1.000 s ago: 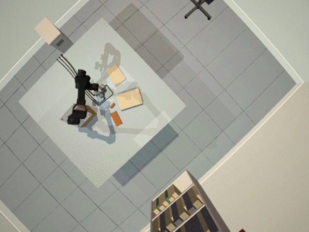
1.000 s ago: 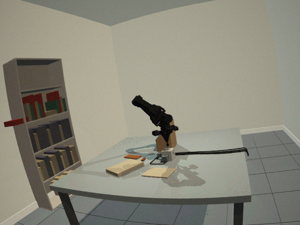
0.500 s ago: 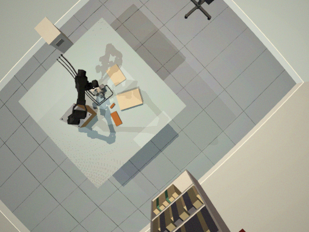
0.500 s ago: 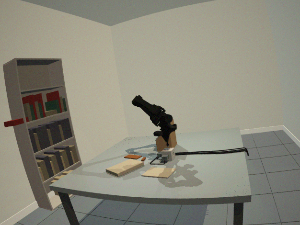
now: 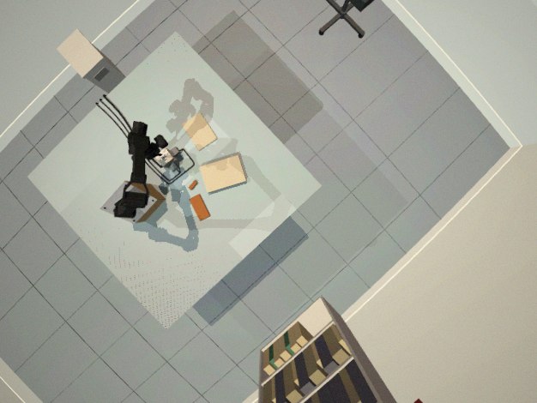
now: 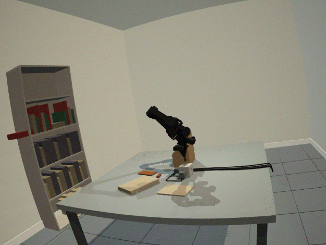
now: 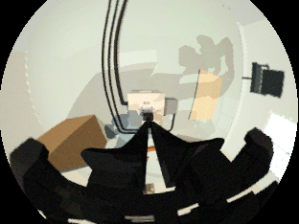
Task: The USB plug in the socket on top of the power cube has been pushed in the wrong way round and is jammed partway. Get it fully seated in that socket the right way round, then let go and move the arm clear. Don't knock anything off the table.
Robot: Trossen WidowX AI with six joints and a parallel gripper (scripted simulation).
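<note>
Right now my gripper tip is 2 cm above the dark USB plug. Also, from my gripper tip: small orange block: 1 cm ahead, 21 cm to the right, 13 cm below; then thin tan sheet: 24 cm ahead, 2 cm to the left, 13 cm below; then thick tan board: 20 cm ahead, 27 cm to the right, 12 cm below.
</note>
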